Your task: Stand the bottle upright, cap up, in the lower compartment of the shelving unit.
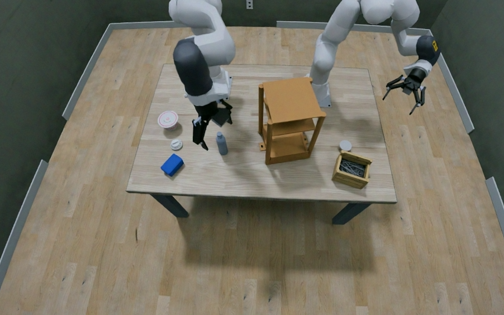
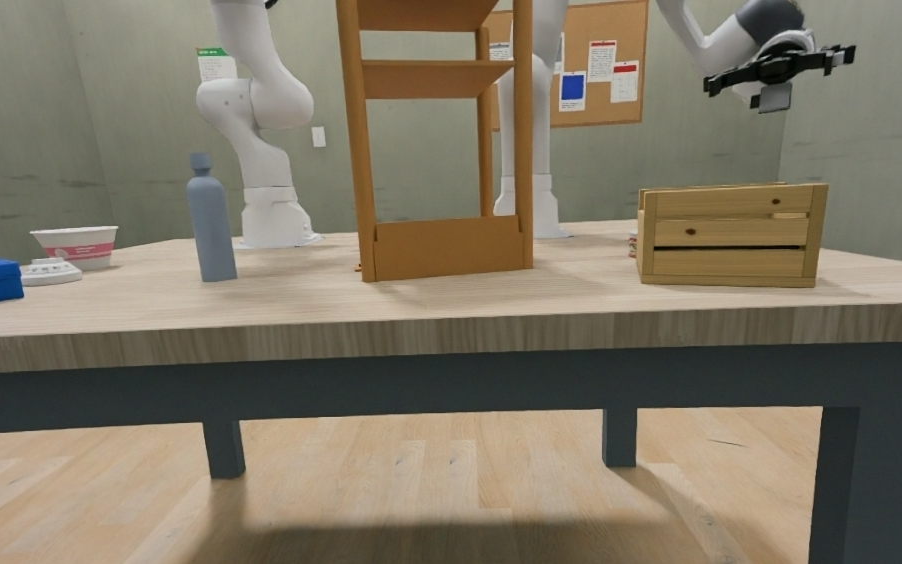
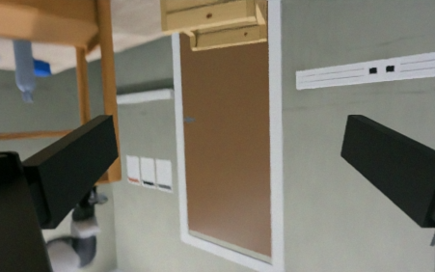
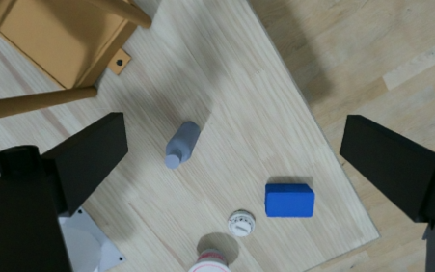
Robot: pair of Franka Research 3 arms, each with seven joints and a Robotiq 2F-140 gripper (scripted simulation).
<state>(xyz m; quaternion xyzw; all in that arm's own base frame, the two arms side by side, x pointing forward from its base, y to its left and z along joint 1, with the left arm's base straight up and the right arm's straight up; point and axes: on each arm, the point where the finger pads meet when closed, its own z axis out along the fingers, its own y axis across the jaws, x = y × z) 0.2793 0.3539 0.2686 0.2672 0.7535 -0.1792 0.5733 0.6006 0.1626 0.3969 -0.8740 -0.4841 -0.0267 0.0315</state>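
Observation:
The blue-grey bottle is 28 cm below my right hand, 13 cm behind it and 4 cm to the right of it. Also, from my right hand: blue box (37 cm below, 30 cm to the right, 1 cm behind); orange-brown shelving unit (28 cm to the left, 21 cm behind, 20 cm below).

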